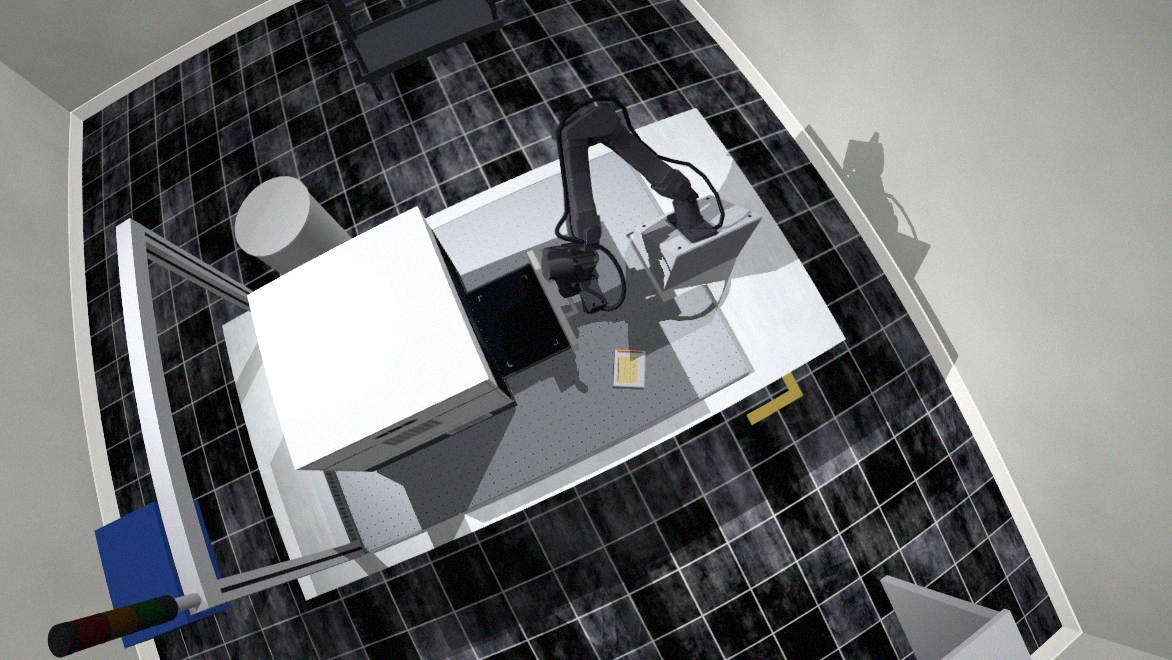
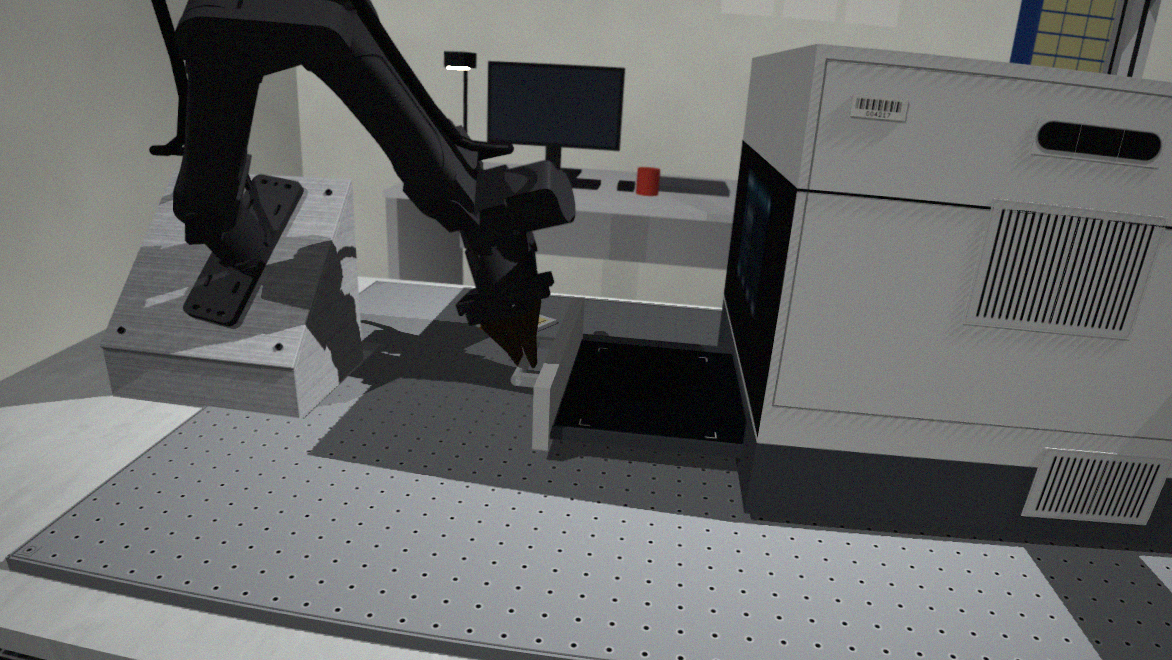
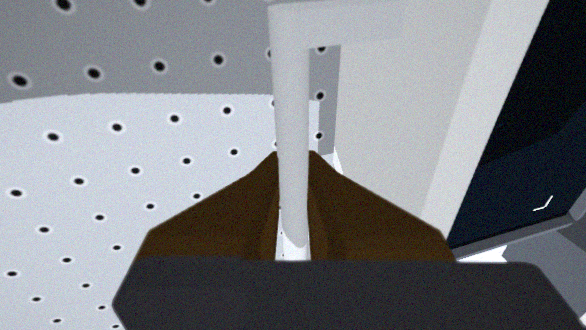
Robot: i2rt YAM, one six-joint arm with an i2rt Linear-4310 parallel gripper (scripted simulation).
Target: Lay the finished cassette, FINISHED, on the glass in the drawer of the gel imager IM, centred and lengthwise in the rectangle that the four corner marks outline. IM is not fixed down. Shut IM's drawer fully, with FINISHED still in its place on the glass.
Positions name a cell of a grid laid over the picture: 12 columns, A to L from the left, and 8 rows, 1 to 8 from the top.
Scene:
gel imager IM: image 1 D5; image 2 J4; image 3 L7

